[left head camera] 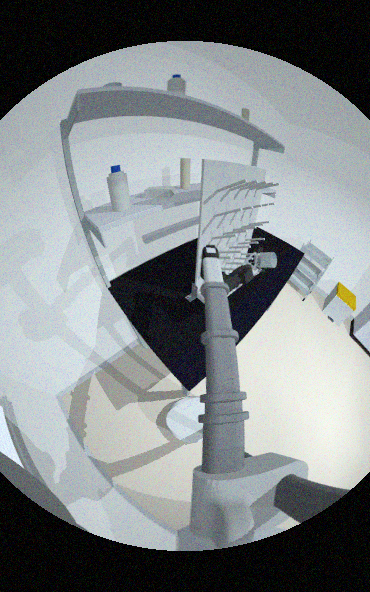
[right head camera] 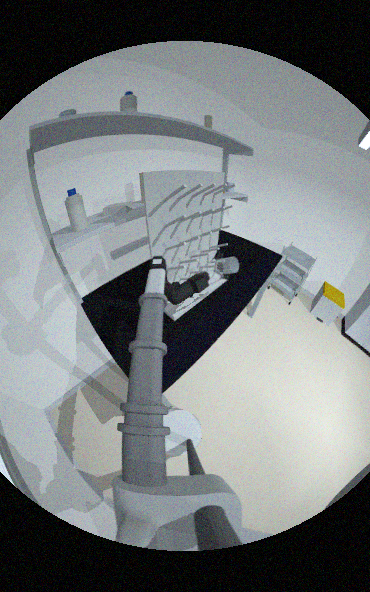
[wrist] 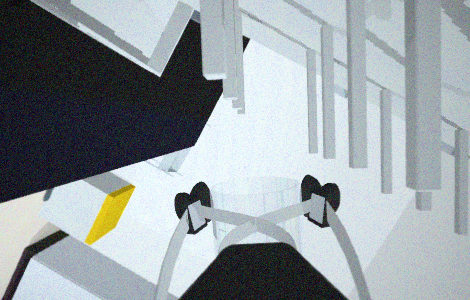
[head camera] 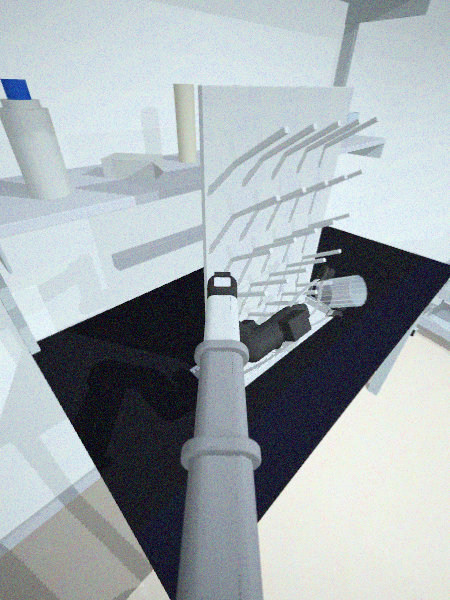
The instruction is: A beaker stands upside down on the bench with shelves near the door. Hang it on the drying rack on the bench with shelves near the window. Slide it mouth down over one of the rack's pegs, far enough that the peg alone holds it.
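Where they show: gripper, between the fingertips: [left head camera: 262, 257] [right head camera: 224, 263] [wrist: 254, 194] [head camera: 336, 289]; robot's base, origin of its link: [left head camera: 191, 418] [right head camera: 175, 430].
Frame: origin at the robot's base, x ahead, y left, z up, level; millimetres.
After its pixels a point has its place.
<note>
The clear glass beaker [head camera: 354, 291] {x 626, y -294, z 1162 mm} [left head camera: 267, 260] {x 624, y -271, z 1157 mm} [right head camera: 230, 265] {x 622, y -287, z 1161 mm} [wrist: 257, 192] {x 705, y -288, z 1117 mm} is held between the fingertips of my gripper [head camera: 332, 294] {x 702, y -290, z 1116 mm} [wrist: 254, 194] {x 702, y -290, z 1116 mm}, which is shut on it. In the head view the beaker lies on its side in the air, just right of the lower pegs; which end is its mouth I cannot tell. The white drying rack [head camera: 265, 110] {x 741, y -77, z 1487 mm} [left head camera: 215, 175] {x 682, y -12, z 1464 mm} [right head camera: 160, 185] {x 687, y -17, z 1465 mm} stands upright on the black bench [head camera: 285, 420] {x 482, y -155, z 887 mm} [left head camera: 165, 335] {x 405, y 163, z 887 mm}, with its pegs slanting out to the right. In the wrist view a peg [wrist: 357, 110] {x 736, y -184, z 1143 mm} stands above and right of the fingers. No peg shows inside the beaker.
A white bottle with a blue cap [head camera: 37, 150] {x 658, y 319, z 1427 mm} [left head camera: 118, 192] {x 656, y 324, z 1417 mm} [right head camera: 75, 212] {x 658, y 319, z 1423 mm} and a cream cylinder [head camera: 186, 122] {x 995, y 98, z 1442 mm} [left head camera: 185, 173] {x 995, y 98, z 1433 mm} stand on the shelf behind the rack. A box with a yellow panel [left head camera: 346, 296] {x 1110, y -2255, z 423 mm} [right head camera: 334, 294] {x 1121, y -2282, z 423 mm} [wrist: 111, 215] {x 1126, y -2281, z 424 mm} and a grey cart stand beyond the bench.
</note>
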